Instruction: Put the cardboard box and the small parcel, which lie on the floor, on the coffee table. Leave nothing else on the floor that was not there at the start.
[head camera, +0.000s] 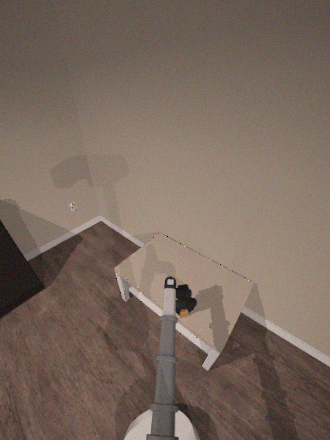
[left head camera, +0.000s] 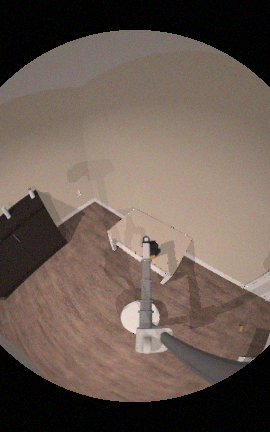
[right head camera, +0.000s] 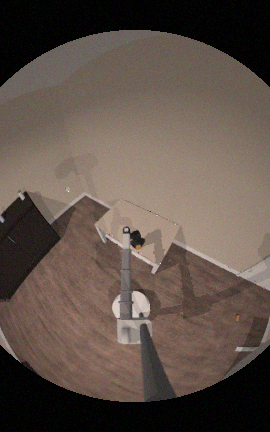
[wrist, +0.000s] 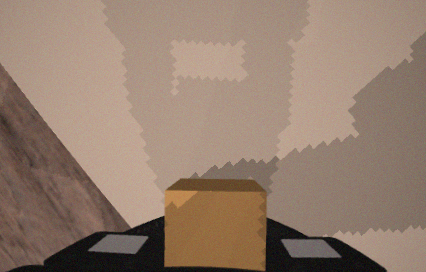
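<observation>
My gripper is shut on the cardboard box, an orange-brown block between its dark fingers. Both are over the front part of the coffee table, which has a pale top and white legs. Whether the box's underside touches the top is hidden. The small parcel, a small orange-brown block, lies on the floor at the far right in the left and right head views.
The wall stands directly behind the table. A dark cabinet stands at the left. A white object is low at the right, beyond the parcel. My extended arm reaches over the table's front edge.
</observation>
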